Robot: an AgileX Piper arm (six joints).
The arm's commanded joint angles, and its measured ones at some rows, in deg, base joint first. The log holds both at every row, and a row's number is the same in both.
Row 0, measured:
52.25, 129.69, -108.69, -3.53, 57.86, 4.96
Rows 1 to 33, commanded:
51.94, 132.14, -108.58, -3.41, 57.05, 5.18
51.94, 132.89, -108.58, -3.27, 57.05, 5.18
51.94, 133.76, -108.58, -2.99, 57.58, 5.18
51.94, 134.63, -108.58, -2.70, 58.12, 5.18
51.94, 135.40, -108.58, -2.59, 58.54, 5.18
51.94, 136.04, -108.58, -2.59, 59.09, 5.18
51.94, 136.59, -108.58, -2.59, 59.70, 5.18
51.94, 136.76, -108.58, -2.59, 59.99, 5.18
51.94, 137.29, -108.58, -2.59, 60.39, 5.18
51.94, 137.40, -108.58, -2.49, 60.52, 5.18
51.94, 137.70, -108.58, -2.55, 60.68, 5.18
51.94, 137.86, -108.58, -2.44, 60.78, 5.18
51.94, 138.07, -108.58, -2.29, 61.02, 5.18
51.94, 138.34, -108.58, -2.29, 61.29, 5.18
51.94, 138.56, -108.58, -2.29, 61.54, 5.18
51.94, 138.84, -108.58, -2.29, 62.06, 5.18
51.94, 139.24, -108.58, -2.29, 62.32, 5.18
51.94, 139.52, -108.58, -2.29, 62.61, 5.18
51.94, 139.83, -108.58, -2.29, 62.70, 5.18
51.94, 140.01, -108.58, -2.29, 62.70, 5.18
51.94, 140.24, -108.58, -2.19, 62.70, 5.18
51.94, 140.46, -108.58, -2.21, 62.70, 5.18
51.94, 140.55, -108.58, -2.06, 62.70, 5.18
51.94, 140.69, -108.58, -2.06, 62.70, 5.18
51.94, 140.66, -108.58, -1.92, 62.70, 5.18
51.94, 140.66, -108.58, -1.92, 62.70, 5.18
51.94, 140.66, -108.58, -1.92, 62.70, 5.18
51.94, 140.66, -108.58, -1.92, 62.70, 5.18
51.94, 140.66, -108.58, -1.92, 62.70, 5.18
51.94, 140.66, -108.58, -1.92, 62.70, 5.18
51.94, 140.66, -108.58, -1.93, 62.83, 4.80
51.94, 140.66, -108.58, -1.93, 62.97, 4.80
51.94, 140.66, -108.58, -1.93, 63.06, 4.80
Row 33, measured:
52.25, 135.10, -110.88, -2.86, 59.80, 4.96
